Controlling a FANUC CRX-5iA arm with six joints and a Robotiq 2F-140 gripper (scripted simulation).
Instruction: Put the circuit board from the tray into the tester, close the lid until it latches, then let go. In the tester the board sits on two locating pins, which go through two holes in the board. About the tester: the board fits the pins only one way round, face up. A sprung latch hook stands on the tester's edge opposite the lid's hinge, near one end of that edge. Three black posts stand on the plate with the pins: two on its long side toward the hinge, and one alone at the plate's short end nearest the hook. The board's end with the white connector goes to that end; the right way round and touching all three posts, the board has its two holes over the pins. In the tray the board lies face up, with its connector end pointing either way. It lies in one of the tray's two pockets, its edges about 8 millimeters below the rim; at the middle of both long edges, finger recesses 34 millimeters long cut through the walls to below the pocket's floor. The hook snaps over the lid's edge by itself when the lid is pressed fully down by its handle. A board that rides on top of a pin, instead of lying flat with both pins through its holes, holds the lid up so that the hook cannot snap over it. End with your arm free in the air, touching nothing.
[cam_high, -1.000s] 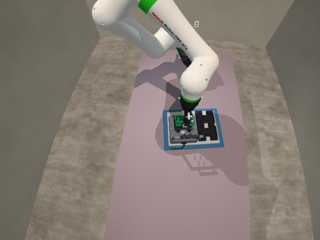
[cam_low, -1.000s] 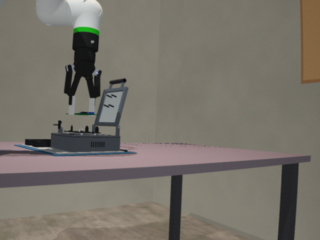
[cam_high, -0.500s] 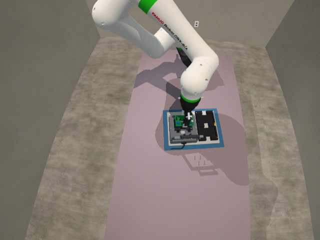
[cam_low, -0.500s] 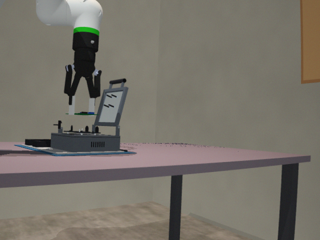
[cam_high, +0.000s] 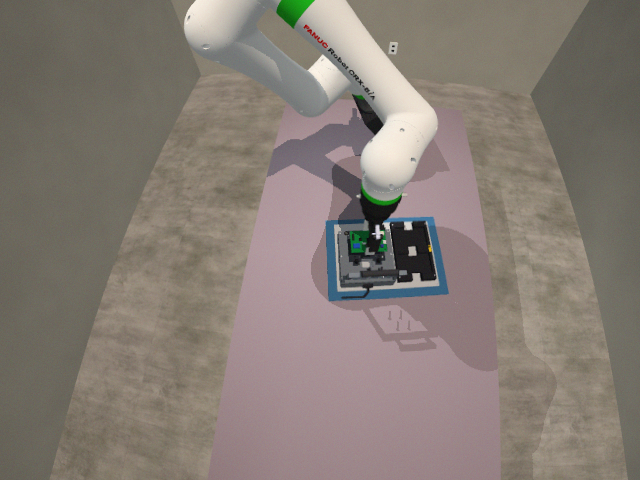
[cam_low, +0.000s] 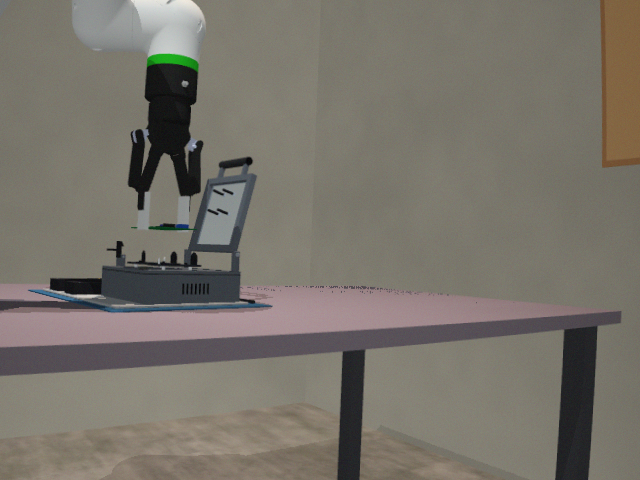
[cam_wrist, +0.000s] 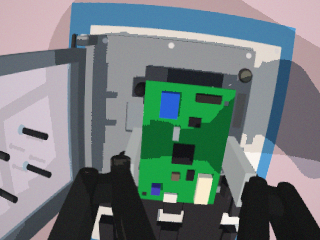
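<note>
The tester is 40 mm to the left of my hand, 40 mm below it and 30 mm ahead of it. Also, from my hand: tester lid (130 mm ahead, 30 mm above); then latch hook (70 mm below, 60 mm to the left, 60 mm behind); then green circuit board (20 mm below).
</note>
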